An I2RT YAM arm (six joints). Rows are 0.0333 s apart.
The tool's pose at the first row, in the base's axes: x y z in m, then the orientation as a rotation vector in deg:
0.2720, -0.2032, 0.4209, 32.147, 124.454, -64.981
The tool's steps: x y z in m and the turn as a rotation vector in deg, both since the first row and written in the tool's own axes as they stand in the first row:
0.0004, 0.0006, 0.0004, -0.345, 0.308, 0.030
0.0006, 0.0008, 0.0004, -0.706, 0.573, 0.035
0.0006, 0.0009, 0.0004, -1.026, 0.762, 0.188
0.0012, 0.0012, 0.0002, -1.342, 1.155, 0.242
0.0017, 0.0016, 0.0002, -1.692, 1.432, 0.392
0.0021, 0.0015, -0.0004, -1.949, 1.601, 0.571
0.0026, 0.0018, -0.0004, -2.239, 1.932, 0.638
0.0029, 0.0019, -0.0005, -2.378, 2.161, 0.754
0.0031, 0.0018, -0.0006, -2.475, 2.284, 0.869
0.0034, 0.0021, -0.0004, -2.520, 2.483, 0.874
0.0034, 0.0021, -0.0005, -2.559, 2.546, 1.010
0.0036, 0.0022, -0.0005, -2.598, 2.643, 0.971
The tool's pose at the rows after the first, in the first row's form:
0.2722, -0.2032, 0.4201, 32.237, 124.856, -64.554
0.2722, -0.2031, 0.4199, 32.264, 125.241, -64.122
0.2723, -0.2030, 0.4198, 32.409, 125.465, -63.663
0.2719, -0.2026, 0.4193, 32.593, 125.911, -63.247
0.2718, -0.2024, 0.4187, 32.781, 126.222, -62.747
0.2713, -0.2019, 0.4188, 32.966, 126.384, -62.345
0.2711, -0.2017, 0.4182, 33.133, 126.756, -61.953
0.2709, -0.2015, 0.4180, 33.346, 126.949, -61.715
0.2707, -0.2015, 0.4180, 33.505, 127.035, -61.533
0.2707, -0.2014, 0.4175, 33.627, 127.220, -61.464
0.2707, -0.2014, 0.4176, 33.792, 127.218, -61.342
0.2706, -0.2013, 0.4174, 33.801, 127.337, -61.311

